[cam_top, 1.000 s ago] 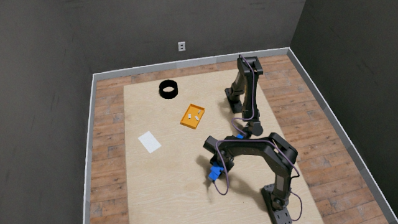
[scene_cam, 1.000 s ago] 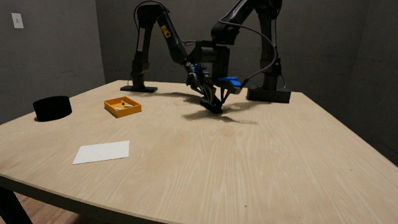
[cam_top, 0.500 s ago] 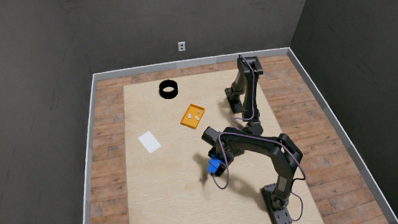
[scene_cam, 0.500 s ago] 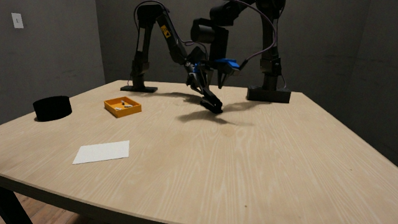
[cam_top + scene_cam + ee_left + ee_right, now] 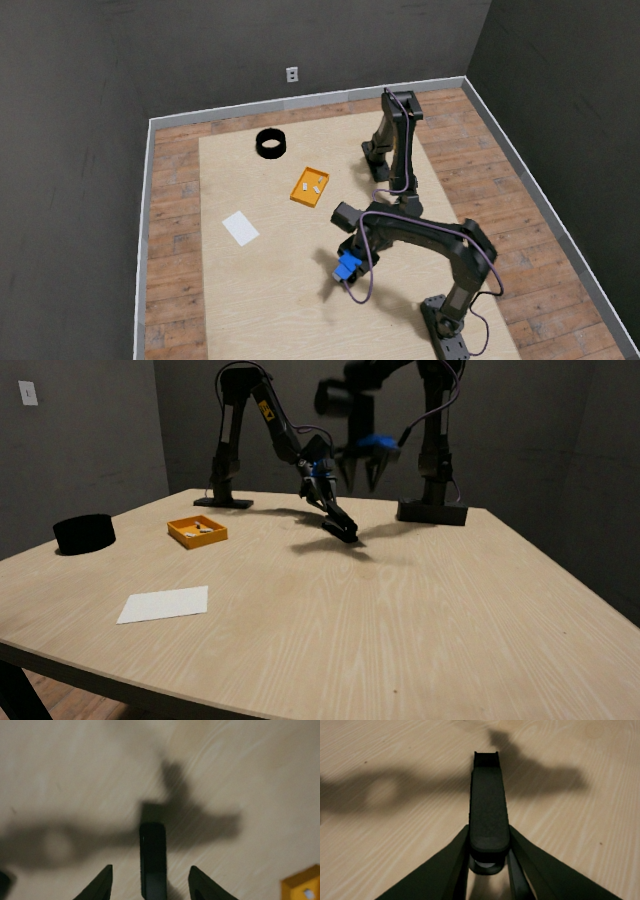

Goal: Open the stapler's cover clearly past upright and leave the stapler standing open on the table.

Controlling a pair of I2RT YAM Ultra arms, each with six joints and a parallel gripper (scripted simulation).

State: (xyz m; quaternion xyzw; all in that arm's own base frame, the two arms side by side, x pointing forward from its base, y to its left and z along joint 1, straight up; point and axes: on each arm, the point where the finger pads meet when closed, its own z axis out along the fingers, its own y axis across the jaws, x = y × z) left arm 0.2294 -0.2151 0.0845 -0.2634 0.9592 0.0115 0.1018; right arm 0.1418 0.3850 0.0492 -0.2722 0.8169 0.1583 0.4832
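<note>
Now: right hand 40 mm short of the stapler cover, 30 mm to the right of it and 10 mm above it. From my right hand the other things lie so: orange tray (140 mm ahead, 310 mm to the right, 40 mm below); white card (410 mm ahead, 200 mm to the right, 50 mm below); black stapler (40 mm ahead, 30 mm to the left, 20 mm below).
</note>
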